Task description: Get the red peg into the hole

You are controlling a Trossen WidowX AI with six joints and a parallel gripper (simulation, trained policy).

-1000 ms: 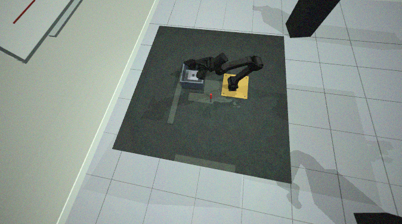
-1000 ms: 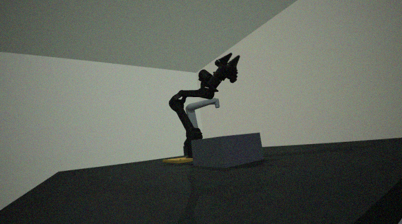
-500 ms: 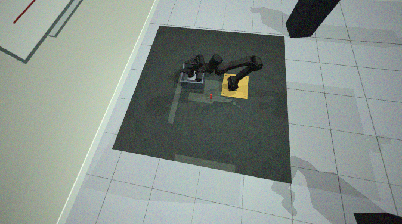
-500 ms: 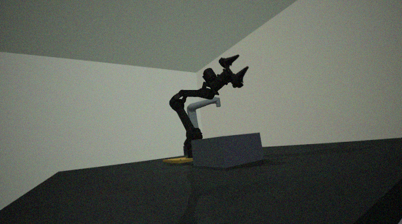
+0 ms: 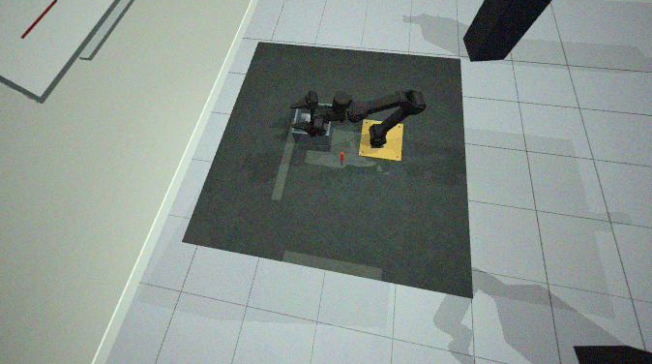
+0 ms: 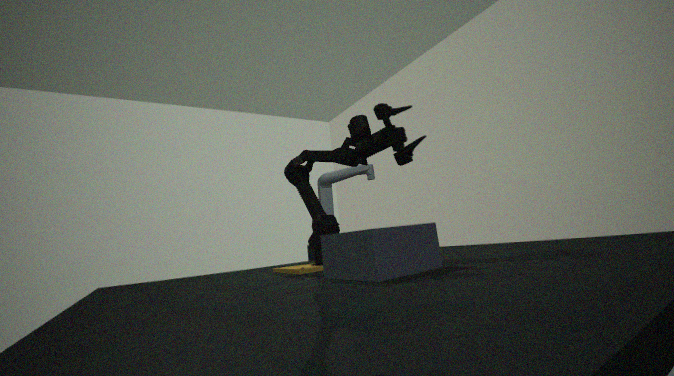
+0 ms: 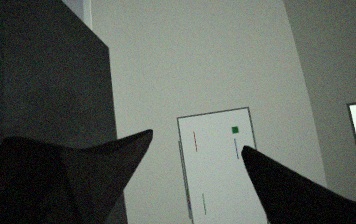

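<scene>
Now: gripper tip 200 mm past the red peg, 20 mm to the right of it and 340 mm above it. Round my gripper tip: grey box (60 mm behind, 170 mm to the right, 350 mm below).
</scene>
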